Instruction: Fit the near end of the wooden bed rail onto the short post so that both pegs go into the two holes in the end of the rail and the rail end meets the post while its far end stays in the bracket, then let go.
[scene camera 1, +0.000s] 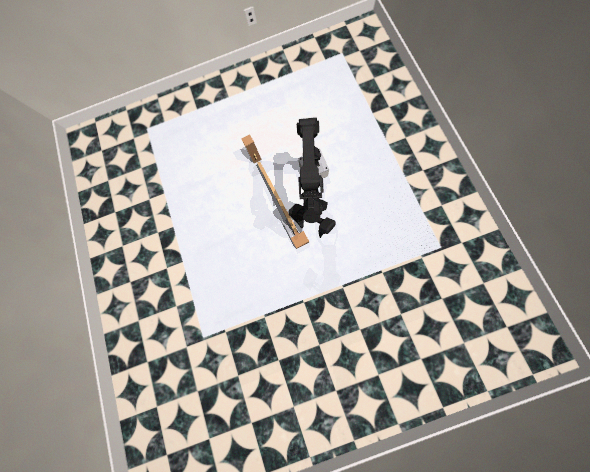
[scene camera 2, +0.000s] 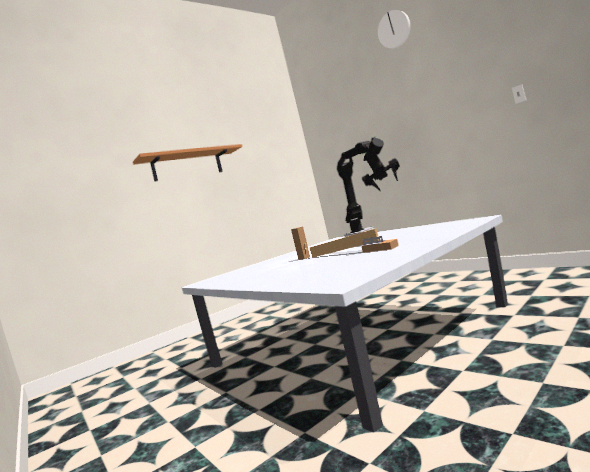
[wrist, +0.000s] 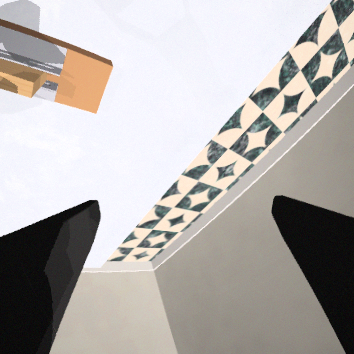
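Pixels of known places: gripper, fingertip midpoint: (scene camera 1: 311, 232) (scene camera 2: 388, 185) (wrist: 187, 206); arm's base, origin of the base link: (scene camera 2: 357, 231).
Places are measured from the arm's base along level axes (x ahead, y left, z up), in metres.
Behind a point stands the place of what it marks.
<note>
The short post (scene camera 1: 252, 151) @(x 0.278, y -0.163, z 0.033 m) (scene camera 2: 300, 243) @(x 0.299, y -0.164, z 0.012 m) stands upright, with small brass-coloured pegs on its side towards the rail. The wooden rail (scene camera 1: 275, 191) @(x 0.236, y 0.083, z 0.001 m) (scene camera 2: 345, 242) @(x 0.243, y 0.127, z -0.021 m) (wrist: 17, 79) @(x 0.204, y 0.292, z 0.022 m) runs from close beside the post to the low wooden bracket block (scene camera 1: 300, 240) @(x 0.200, y 0.367, z -0.044 m) (scene camera 2: 382, 245) @(x 0.241, y 0.355, z -0.056 m) (wrist: 85, 82) @(x 0.197, y 0.364, z -0.044 m), which has grey parts beside it. A narrow gap seems to show between the post and rail in scene view 2. The holes in the rail end are hidden, and how its far end sits is unclear. My gripper (scene camera 1: 310, 231) @(x 0.147, y 0.396, z 0.206 m) (scene camera 2: 388, 185) @(x 0.147, y 0.396, z 0.206 m) (wrist: 187, 206) @(x 0.147, y 0.396, z 0.206 m) is open and empty, high above the table, near the bracket end from above.
The white table (scene camera 1: 225, 285) @(x 0.656, y 0.450, z -0.079 m) (scene camera 2: 270, 282) @(x 0.735, y 0.127, z -0.080 m) (wrist: 150, 125) @(x 0.226, y 0.506, z -0.080 m) carries the arm (scene camera 1: 310, 150) @(x 0.068, y 0.179, z 0.442 m) (scene camera 2: 349, 187) @(x 0.031, y 0.045, z 0.253 m). The arm rises behind the rail in scene view 2. A wooden wall shelf (scene camera 2: 190, 152) hangs on the wall, well away from the arm.
</note>
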